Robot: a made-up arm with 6 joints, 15 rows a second.
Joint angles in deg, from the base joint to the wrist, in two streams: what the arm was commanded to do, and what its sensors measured. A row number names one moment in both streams.
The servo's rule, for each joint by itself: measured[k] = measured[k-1] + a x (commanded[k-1-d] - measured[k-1]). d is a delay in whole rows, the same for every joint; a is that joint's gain. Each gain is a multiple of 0.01, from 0.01 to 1. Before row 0 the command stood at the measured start. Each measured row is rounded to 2 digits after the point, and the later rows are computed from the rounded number. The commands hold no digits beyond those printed.
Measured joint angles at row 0:
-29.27 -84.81 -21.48 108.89 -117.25 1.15
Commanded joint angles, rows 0 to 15:
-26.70 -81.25 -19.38 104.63 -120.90 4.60
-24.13 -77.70 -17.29 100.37 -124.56 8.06
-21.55 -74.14 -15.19 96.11 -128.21 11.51
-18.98 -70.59 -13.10 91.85 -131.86 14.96
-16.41 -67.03 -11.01 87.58 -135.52 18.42
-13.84 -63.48 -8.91 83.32 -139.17 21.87
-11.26 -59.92 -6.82 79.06 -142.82 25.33
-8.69 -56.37 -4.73 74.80 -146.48 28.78
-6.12 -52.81 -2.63 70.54 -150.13 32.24
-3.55 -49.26 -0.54 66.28 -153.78 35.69
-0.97 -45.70 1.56 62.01 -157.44 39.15
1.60 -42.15 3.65 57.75 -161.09 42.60
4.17 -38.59 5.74 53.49 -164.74 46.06
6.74 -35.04 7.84 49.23 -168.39 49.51
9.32 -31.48 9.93 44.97 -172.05 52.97
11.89 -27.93 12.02 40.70 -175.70 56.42
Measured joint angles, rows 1 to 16:
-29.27 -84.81 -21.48 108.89 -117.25 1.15
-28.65 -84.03 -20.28 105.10 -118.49 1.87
-27.57 -82.64 -18.58 100.89 -120.55 3.17
-26.13 -80.77 -16.65 96.64 -123.15 4.92
-24.41 -78.53 -14.63 92.38 -126.11 7.03
-22.49 -76.00 -12.57 88.11 -129.31 9.42
-20.41 -73.25 -10.48 83.85 -132.66 12.03
-18.21 -70.32 -8.39 79.59 -136.11 14.82
-15.93 -67.25 -6.30 75.33 -139.64 17.75
-13.58 -64.07 -4.21 71.07 -143.21 20.79
-11.17 -60.81 -2.12 66.81 -146.80 23.92
-8.72 -57.49 -0.02 62.54 -150.42 27.12
-6.24 -54.12 2.07 58.28 -154.05 30.37
-3.74 -50.70 4.16 54.02 -157.68 33.66
-1.22 -47.25 6.26 49.76 -161.32 36.99
1.31 -43.78 8.35 45.50 -164.97 40.35
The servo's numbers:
d 1
a 0.24 0.22 0.57 0.89 0.34 0.21

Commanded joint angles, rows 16 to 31:
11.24 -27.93 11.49 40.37 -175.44 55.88
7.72 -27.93 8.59 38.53 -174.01 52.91
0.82 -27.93 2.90 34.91 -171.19 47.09
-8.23 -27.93 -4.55 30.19 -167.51 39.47
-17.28 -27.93 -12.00 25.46 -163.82 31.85
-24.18 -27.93 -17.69 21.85 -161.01 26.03
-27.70 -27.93 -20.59 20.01 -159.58 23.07
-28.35 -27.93 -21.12 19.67 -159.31 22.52
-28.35 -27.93 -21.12 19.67 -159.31 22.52
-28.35 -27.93 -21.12 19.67 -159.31 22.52
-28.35 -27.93 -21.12 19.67 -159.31 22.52
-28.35 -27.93 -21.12 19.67 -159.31 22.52
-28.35 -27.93 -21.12 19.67 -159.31 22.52
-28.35 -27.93 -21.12 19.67 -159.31 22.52
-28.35 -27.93 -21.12 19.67 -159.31 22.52
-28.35 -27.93 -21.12 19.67 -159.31 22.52
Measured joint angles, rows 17 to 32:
3.85 -40.29 10.44 41.23 -168.62 43.72
5.62 -37.57 11.04 40.46 -170.94 46.27
6.12 -35.45 9.64 38.74 -171.98 47.66
4.85 -33.80 5.80 35.33 -171.71 47.54
1.71 -32.51 -0.10 30.76 -170.28 45.85
-2.85 -31.50 -6.88 26.04 -168.08 42.91
-7.97 -30.71 -13.04 22.31 -165.68 39.37
-12.71 -30.10 -17.34 20.26 -163.61 35.95
-16.46 -29.62 -19.49 19.73 -162.15 33.13
-19.31 -29.25 -20.42 19.68 -161.18 30.90
-21.48 -28.96 -20.82 19.67 -160.54 29.14
-23.13 -28.73 -20.99 19.67 -160.12 27.75
-24.38 -28.55 -21.06 19.67 -159.84 26.65
-25.33 -28.41 -21.09 19.67 -159.66 25.78
-26.05 -28.30 -21.11 19.67 -159.54 25.10
-26.60 -28.22 -21.12 19.67 -159.46 24.56

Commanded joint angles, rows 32 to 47:
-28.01 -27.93 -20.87 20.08 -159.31 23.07
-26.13 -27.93 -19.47 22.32 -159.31 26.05
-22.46 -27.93 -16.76 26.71 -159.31 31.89
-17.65 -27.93 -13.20 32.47 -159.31 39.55
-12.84 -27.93 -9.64 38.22 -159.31 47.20
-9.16 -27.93 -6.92 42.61 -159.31 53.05
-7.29 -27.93 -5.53 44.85 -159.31 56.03
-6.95 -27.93 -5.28 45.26 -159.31 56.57
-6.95 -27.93 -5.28 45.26 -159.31 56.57
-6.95 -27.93 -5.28 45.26 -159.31 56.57
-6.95 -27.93 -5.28 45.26 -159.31 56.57
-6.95 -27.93 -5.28 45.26 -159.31 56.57
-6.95 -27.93 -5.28 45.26 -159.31 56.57
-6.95 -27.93 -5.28 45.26 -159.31 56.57
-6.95 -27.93 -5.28 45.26 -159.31 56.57
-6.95 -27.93 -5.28 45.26 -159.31 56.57
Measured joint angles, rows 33 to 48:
-27.02 -28.16 -21.12 19.67 -159.41 24.13
-27.26 -28.11 -20.98 20.03 -159.38 23.91
-26.99 -28.07 -20.12 22.07 -159.36 24.36
-25.90 -28.04 -18.20 26.20 -159.34 25.94
-23.92 -28.02 -15.35 31.78 -159.33 28.80
-21.26 -28.00 -12.10 37.51 -159.32 32.66
-18.36 -27.98 -9.15 42.05 -159.32 36.94
-15.70 -27.97 -7.09 44.54 -159.32 40.95
-13.60 -27.96 -6.06 45.18 -159.32 44.23
-12.00 -27.95 -5.62 45.25 -159.32 46.82
-10.79 -27.95 -5.43 45.26 -159.32 48.87
-9.87 -27.95 -5.34 45.26 -159.32 50.49
-9.17 -27.95 -5.31 45.26 -159.32 51.77
-8.64 -27.95 -5.29 45.26 -159.32 52.78
-8.23 -27.95 -5.28 45.26 -159.32 53.58
-7.92 -27.95 -5.28 45.26 -159.32 54.21

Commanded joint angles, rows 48 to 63:
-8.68 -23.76 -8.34 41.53 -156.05 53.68
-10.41 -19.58 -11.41 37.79 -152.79 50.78
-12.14 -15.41 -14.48 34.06 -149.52 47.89
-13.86 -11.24 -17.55 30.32 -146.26 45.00
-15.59 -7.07 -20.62 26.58 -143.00 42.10
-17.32 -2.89 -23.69 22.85 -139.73 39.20
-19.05 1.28 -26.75 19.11 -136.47 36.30
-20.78 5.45 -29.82 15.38 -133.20 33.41
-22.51 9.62 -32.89 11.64 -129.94 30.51
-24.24 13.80 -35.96 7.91 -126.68 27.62
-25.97 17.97 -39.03 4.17 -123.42 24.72
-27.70 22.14 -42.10 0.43 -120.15 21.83
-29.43 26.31 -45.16 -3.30 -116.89 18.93
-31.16 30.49 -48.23 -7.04 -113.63 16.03
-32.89 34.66 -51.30 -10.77 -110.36 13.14
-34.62 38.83 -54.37 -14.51 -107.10 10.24
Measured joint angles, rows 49 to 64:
-7.69 -27.95 -5.28 45.26 -159.32 54.71
-7.93 -27.03 -7.02 41.94 -158.21 54.49
-8.53 -25.39 -9.52 38.25 -156.37 53.71
-9.40 -23.19 -12.35 34.52 -154.04 52.49
-10.47 -20.56 -15.31 30.78 -151.39 50.92
-11.70 -17.59 -18.34 27.04 -148.54 49.07
-13.05 -14.36 -21.39 23.31 -145.54 47.00
-14.49 -10.92 -24.45 19.57 -142.46 44.75
-16.00 -7.32 -27.51 15.84 -139.31 42.37
-17.56 -3.59 -30.58 12.10 -136.12 39.88
-19.16 0.24 -33.65 8.37 -132.91 37.31
-20.79 4.14 -36.72 4.63 -129.68 34.67
-22.45 8.10 -39.79 0.89 -126.44 31.97
-24.13 12.11 -42.85 -2.84 -123.19 29.23
-25.82 16.15 -45.92 -6.58 -119.94 26.46
-27.52 20.22 -48.99 -10.31 -116.68 23.66

